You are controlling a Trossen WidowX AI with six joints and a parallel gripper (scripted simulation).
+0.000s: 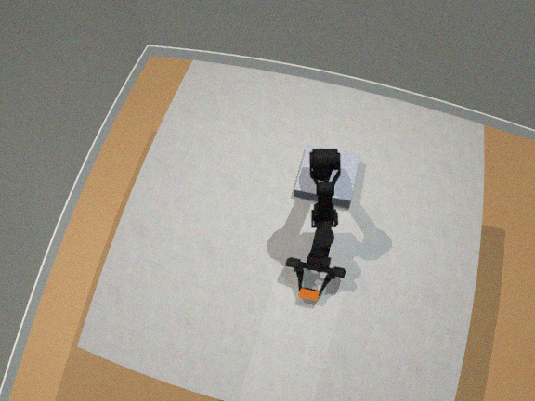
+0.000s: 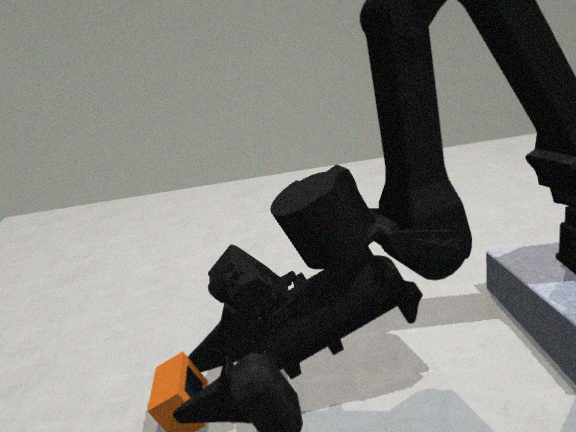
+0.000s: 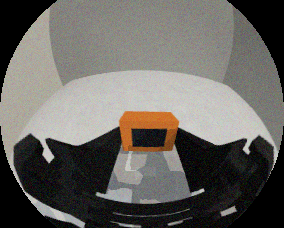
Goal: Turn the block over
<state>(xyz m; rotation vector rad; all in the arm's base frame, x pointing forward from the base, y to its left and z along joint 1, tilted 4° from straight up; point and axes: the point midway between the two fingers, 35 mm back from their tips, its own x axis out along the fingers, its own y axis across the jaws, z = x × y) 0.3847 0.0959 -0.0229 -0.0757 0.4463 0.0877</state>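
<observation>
My gripper tip is 10 mm past the orange block.
</observation>
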